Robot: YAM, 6 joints.
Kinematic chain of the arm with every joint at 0, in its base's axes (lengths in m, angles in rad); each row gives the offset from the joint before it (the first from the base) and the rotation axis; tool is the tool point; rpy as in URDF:
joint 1: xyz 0 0 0.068 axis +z
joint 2: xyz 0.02 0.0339 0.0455 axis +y
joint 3: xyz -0.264 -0.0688 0 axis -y
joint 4: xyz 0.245 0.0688 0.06 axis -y
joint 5: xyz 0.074 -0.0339 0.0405 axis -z
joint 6: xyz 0.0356 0 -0.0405 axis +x
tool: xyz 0 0 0 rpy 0 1.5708 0
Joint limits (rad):
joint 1: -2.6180..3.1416
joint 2: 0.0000..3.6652
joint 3: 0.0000..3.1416
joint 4: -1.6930..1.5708
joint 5: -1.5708..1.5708
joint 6: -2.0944..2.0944
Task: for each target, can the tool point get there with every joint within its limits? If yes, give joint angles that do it. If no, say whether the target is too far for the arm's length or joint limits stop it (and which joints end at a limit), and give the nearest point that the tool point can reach.
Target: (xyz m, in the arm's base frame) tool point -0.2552 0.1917 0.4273
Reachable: yes | joints 2.5987 1.4349 1.4392 -0.1031 1.1358 0.1084
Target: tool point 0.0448 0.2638 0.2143
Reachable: yes | joints 1.5066 1.6929 1.1744 -1.3530 0.8958 1.2803
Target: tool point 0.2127 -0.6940 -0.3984
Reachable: no: too far | nearest point 0.1558 -0.5084 -0.2439 | short by 0.248 m
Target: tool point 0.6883 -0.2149 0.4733
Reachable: no: too far | nearest point 0.5506 -0.1719 0.3993 | short by 0.162 m
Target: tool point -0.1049 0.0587 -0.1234
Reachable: yes | joints 2.4708 3.1547 1.0957 -1.1891 -0.5700 -0.3429
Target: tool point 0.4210 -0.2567 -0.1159
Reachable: yes | joints -0.5872 3.2359 2.5756 -1.1089 -0.5820 0.7448
